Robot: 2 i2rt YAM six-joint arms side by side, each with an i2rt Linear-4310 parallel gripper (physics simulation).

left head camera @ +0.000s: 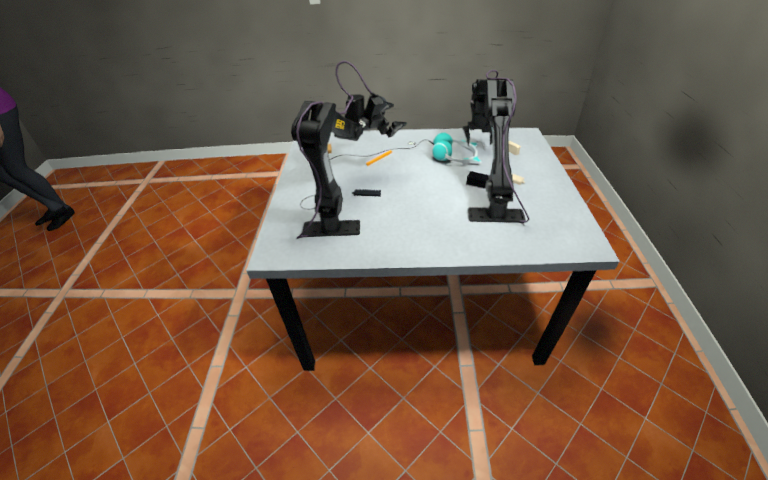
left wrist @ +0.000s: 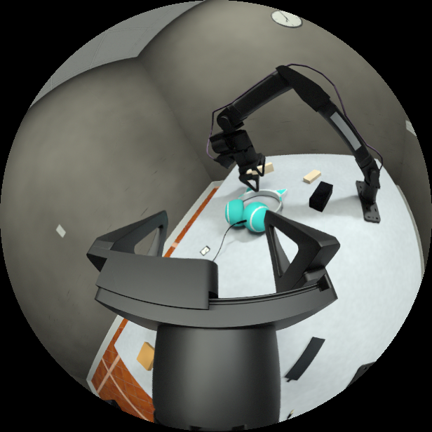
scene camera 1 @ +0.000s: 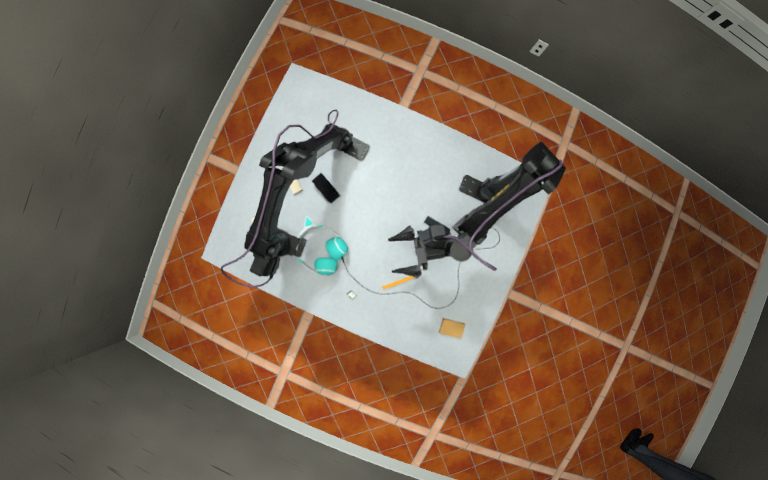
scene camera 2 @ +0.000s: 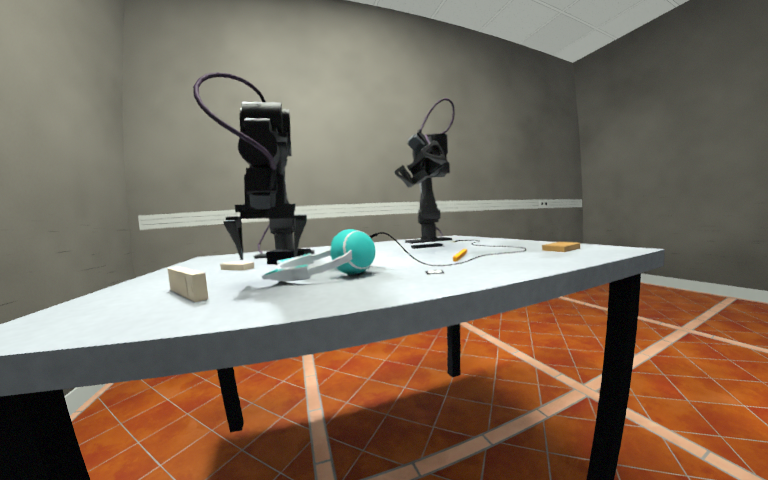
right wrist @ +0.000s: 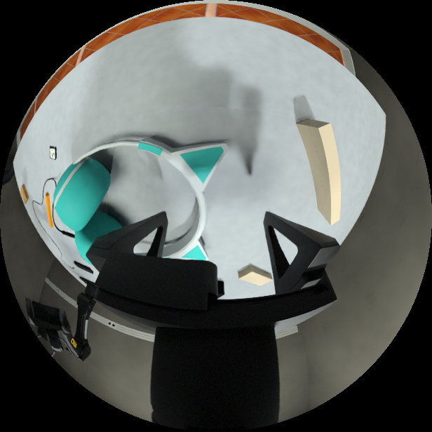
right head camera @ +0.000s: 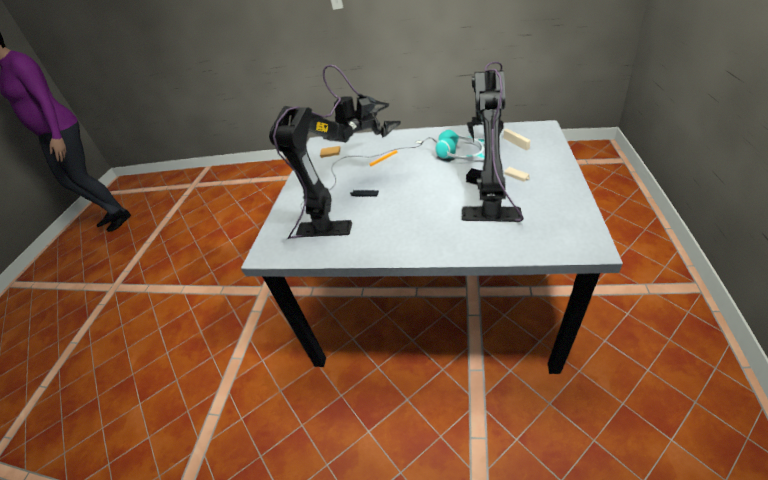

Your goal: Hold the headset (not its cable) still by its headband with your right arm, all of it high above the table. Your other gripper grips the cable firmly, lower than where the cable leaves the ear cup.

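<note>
The teal and white headset (left head camera: 441, 151) (scene camera 1: 336, 247) (scene camera 2: 352, 251) (left wrist: 256, 217) (right wrist: 82, 195) lies on the table, with cat ears on its headband (right wrist: 201, 212). Its thin dark cable (scene camera 1: 407, 292) (left wrist: 223, 240) runs from an ear cup across the table, passing below my left arm. My right gripper (scene camera 2: 269, 255) (left wrist: 259, 183) (right wrist: 215, 216) is open, pointing down low over the headband side. In the right wrist view, the band passes between its spread fingertips, ungripped. My left gripper (left head camera: 398, 114) (right head camera: 393, 113) (scene camera 1: 391, 255) (left wrist: 215, 215) is open and empty, high above the table, away from the ear cups.
A black box (left head camera: 476, 178) (scene camera 1: 326, 187) and two pale blocks (scene camera 2: 188, 284) (scene camera 2: 236, 265) lie near the headset. An orange stick (scene camera 1: 398, 281) and a small white item (scene camera 1: 351, 294) lie near the cable. An ochre block (scene camera 1: 451, 328) and a black strip (left head camera: 367, 193) lie farther off.
</note>
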